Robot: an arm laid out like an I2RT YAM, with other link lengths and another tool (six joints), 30 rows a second.
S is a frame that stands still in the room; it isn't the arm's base.
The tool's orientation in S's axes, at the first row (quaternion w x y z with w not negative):
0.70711, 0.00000, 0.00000, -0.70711
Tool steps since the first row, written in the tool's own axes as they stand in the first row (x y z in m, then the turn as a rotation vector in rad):
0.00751, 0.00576, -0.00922, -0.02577, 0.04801, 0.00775
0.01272, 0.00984, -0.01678, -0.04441, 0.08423, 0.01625
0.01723, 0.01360, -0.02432, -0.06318, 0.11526, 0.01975
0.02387, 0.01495, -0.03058, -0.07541, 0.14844, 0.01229
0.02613, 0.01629, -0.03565, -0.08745, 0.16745, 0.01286
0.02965, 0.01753, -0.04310, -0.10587, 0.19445, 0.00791
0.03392, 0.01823, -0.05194, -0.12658, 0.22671, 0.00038
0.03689, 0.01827, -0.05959, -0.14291, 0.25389, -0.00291
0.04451, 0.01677, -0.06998, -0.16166, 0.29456, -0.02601
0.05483, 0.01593, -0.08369, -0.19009, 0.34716, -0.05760
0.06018, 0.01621, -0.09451, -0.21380, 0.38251, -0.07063
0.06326, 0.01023, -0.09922, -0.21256, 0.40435, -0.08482
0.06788, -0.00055, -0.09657, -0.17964, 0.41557, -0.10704
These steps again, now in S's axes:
0.00576, -0.00751, -0.00922, 0.04801, 0.02577, 0.00775
0.00984, -0.01272, -0.01678, 0.08423, 0.04441, 0.01625
0.01360, -0.01723, -0.02432, 0.11526, 0.06318, 0.01975
0.01495, -0.02387, -0.03058, 0.14844, 0.07541, 0.01229
0.01629, -0.02613, -0.03565, 0.16745, 0.08745, 0.01286
0.01753, -0.02965, -0.04310, 0.19445, 0.10587, 0.00791
0.01823, -0.03392, -0.05194, 0.22671, 0.12658, 0.00038
0.01827, -0.03689, -0.05959, 0.25389, 0.14291, -0.00291
0.01677, -0.04451, -0.06998, 0.29456, 0.16166, -0.02601
0.01593, -0.05483, -0.08369, 0.34716, 0.19009, -0.05760
0.01621, -0.06018, -0.09451, 0.38251, 0.21380, -0.07063
0.01023, -0.06326, -0.09922, 0.40435, 0.21256, -0.08482
-0.00055, -0.06788, -0.09657, 0.41557, 0.17964, -0.10704

